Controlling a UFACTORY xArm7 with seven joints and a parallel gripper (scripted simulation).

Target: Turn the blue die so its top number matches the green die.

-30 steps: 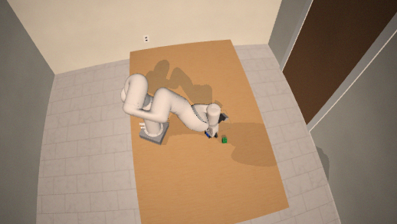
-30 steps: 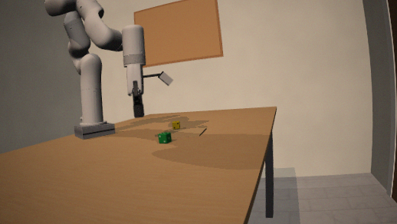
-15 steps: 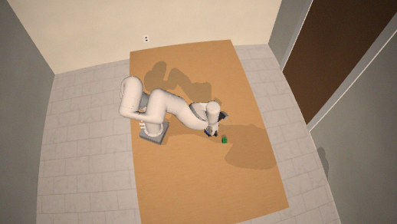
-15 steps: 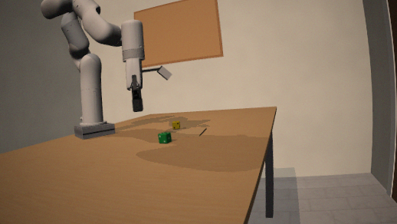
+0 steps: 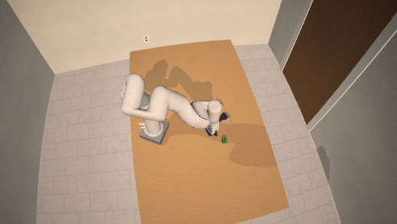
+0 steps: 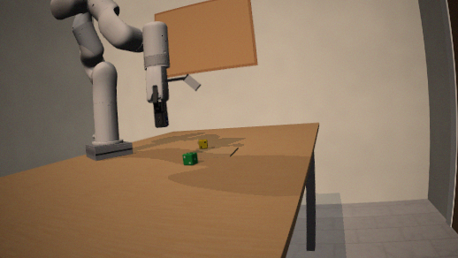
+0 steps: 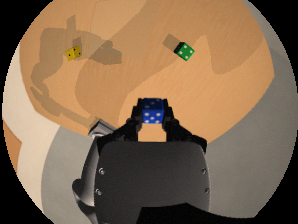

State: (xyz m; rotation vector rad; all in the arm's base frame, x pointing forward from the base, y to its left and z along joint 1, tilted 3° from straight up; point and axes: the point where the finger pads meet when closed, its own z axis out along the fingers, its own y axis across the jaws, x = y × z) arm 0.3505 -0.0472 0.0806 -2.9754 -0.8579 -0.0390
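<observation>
Now: hand 220 mm to the right of the yellow die, 110 mm above it and 20 mm past it. The rest, counted from my hand: green die (110 mm below, 100 mm ahead, 10 mm to the right); blue die (10 mm below).
</observation>
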